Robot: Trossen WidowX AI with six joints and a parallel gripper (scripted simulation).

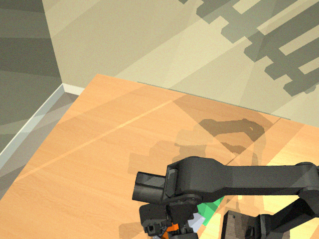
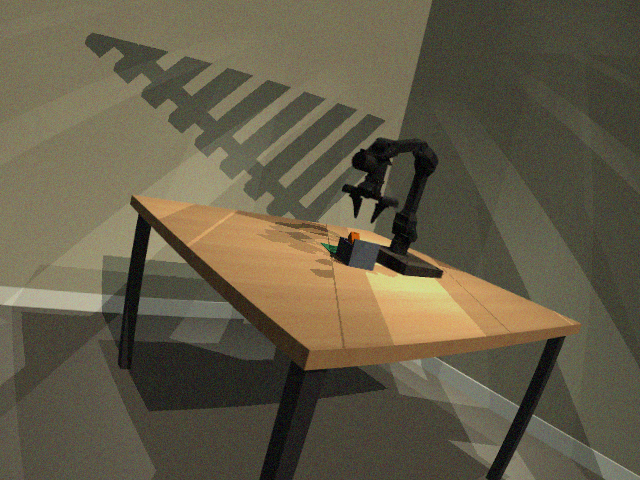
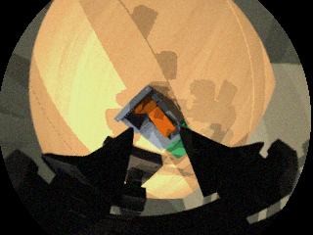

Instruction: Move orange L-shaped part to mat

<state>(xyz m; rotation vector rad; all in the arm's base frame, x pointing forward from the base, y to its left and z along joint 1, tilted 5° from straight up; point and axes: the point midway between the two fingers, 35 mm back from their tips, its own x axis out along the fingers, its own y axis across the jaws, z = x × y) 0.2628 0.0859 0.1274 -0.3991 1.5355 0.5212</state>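
Right now my gripper tip is 20 mm past the orange L-shaped part and 110 mm above it.
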